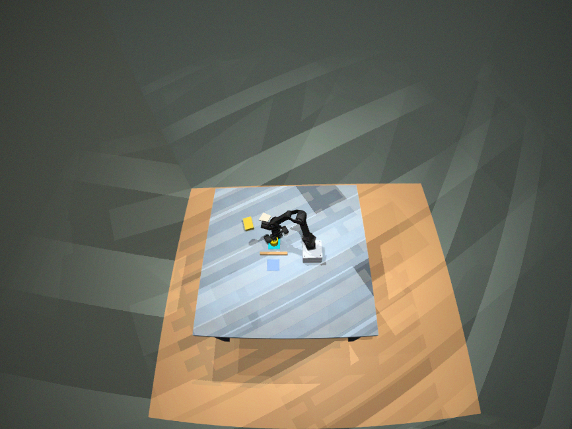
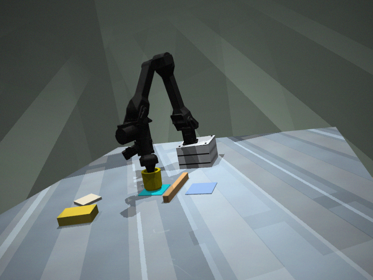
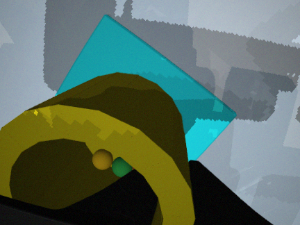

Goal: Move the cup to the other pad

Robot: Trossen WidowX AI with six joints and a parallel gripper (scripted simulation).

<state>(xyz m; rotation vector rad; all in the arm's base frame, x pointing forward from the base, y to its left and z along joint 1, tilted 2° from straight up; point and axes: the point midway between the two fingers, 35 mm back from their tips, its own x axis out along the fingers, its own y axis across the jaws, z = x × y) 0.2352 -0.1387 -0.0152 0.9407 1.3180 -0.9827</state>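
My gripper tip is 20 mm short of the yellow cup and 10 mm to the right of it. From my gripper tip the other things lie so: orange marble: 30 mm ahead, 30 mm to the left, 20 mm below; cyan pad: 30 mm ahead, 10 mm to the left, 50 mm below; green marble: 20 mm ahead, 30 mm to the left, 20 mm below.
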